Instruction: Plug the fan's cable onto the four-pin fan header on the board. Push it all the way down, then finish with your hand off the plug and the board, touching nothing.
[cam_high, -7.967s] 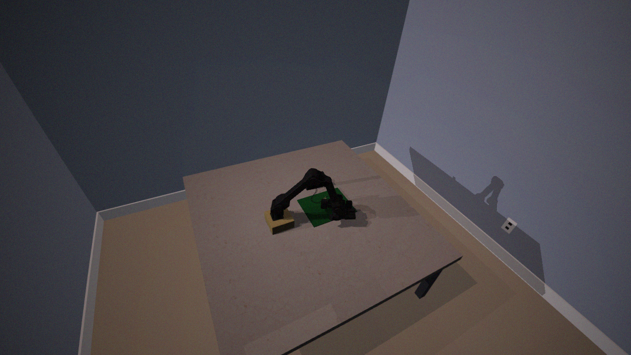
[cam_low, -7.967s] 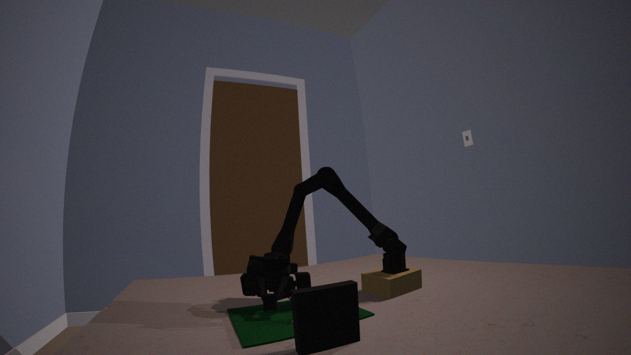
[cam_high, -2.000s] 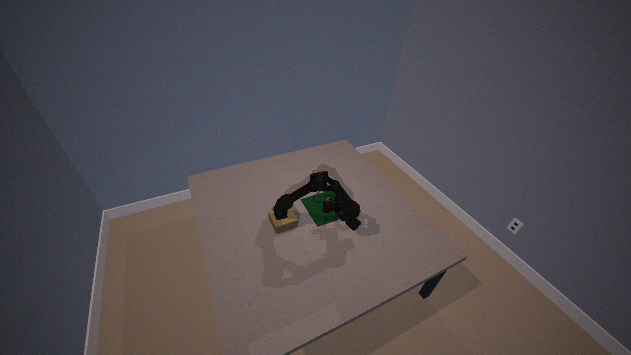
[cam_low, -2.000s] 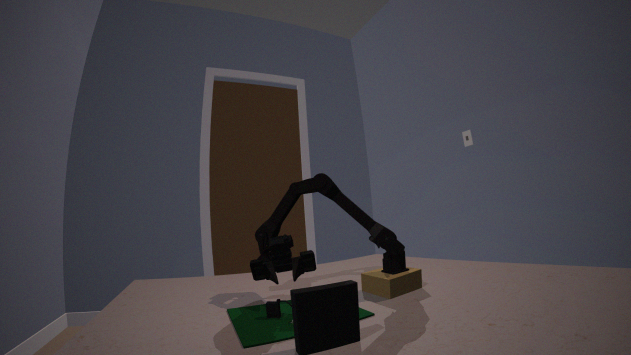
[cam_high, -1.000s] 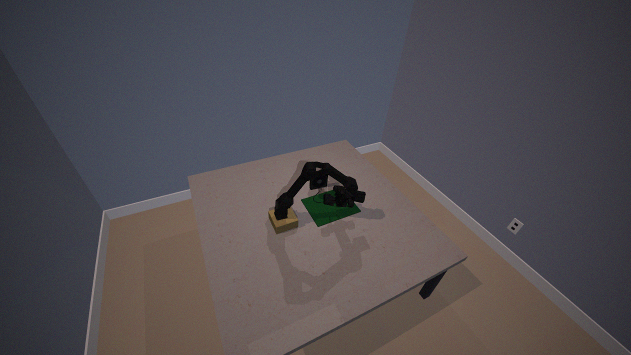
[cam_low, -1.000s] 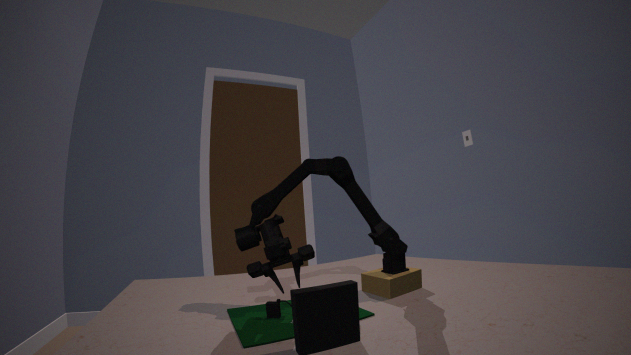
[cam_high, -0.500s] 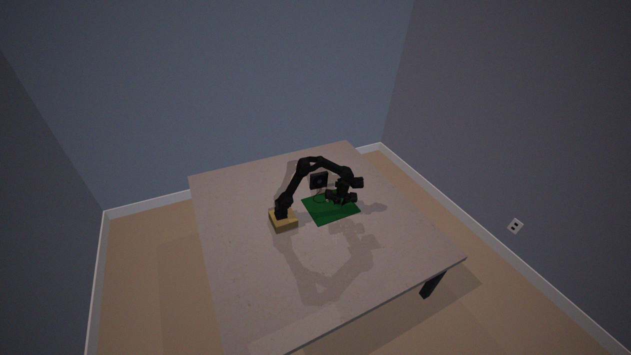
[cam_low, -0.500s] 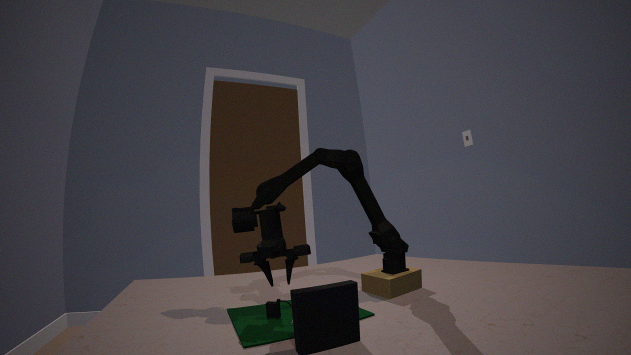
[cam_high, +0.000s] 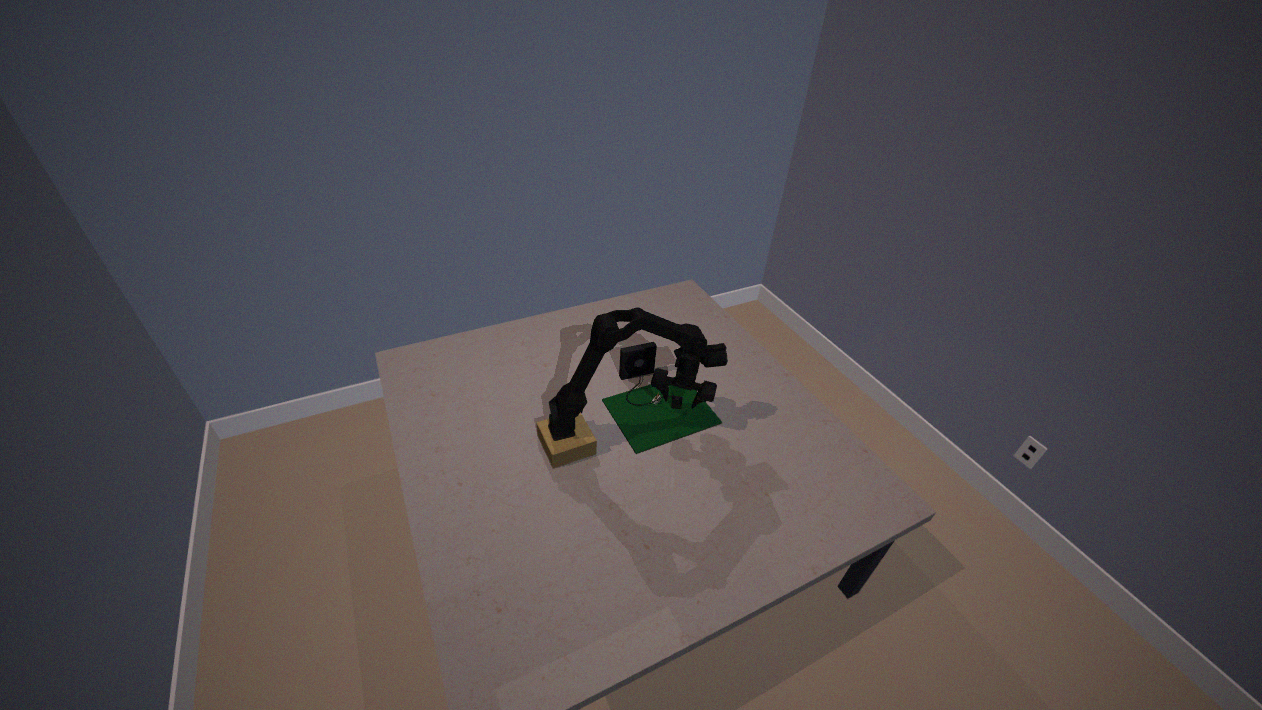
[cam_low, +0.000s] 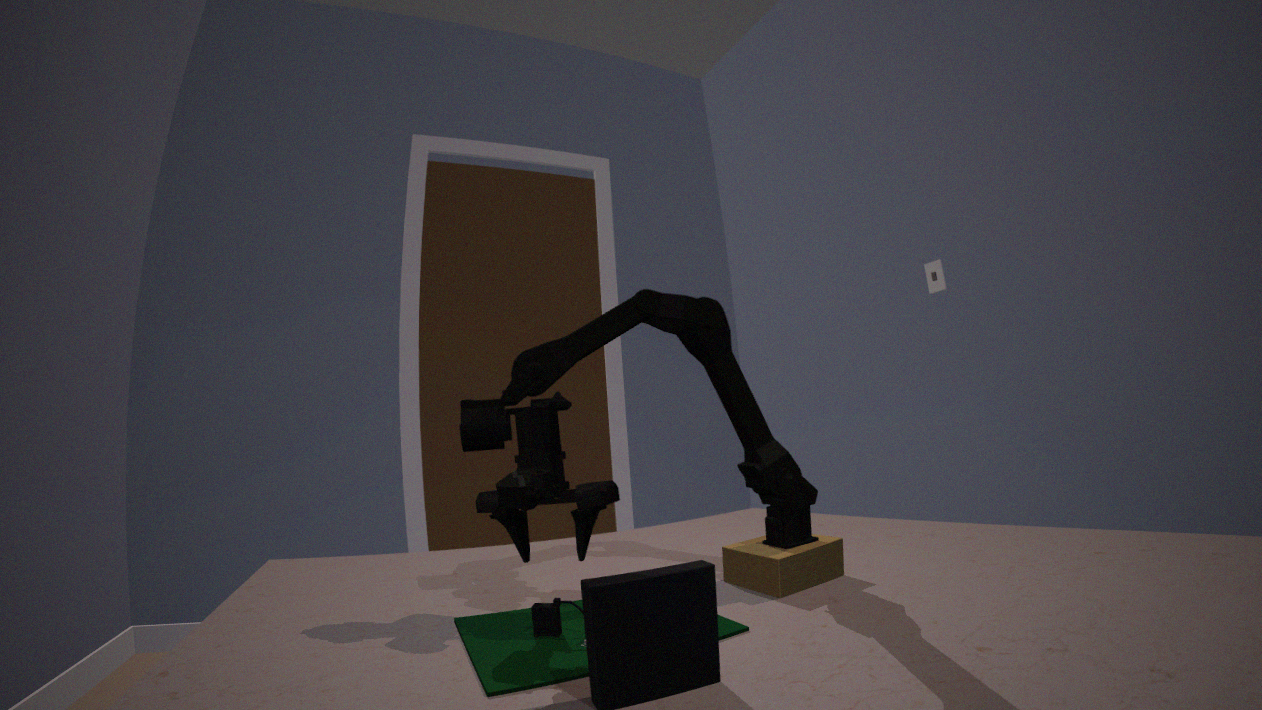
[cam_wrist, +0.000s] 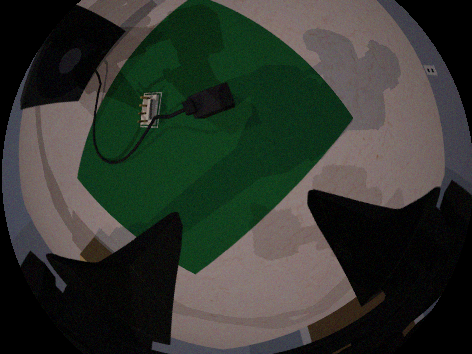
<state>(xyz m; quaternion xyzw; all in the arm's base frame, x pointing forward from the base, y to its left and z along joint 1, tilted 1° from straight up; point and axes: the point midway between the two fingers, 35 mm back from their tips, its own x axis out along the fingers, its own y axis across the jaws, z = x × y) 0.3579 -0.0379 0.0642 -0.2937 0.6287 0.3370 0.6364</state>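
My gripper tip is now 3 cm short of the black fan plug, 6 cm to the right of it and 6 cm above it. Also, from my gripper tip: green board 2 cm behind, 6 cm to the left, 10 cm below; then black fan 3 cm behind, 24 cm to the left, 2 cm below; then pale four-pin header 2 cm behind, 11 cm to the left, 8 cm below.
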